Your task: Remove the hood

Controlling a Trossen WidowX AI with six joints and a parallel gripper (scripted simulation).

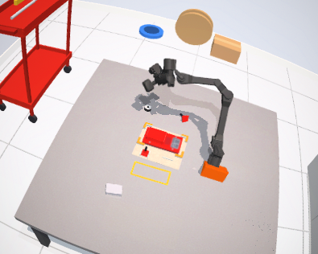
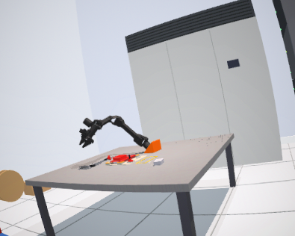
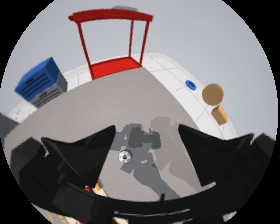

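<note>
My gripper tip is 250 mm to the right of the red hood, 150 mm past it and 130 mm above it. Also, from my gripper tip: black-and-white wheel 160 mm below, 50 mm to the left, 30 mm behind.
</note>
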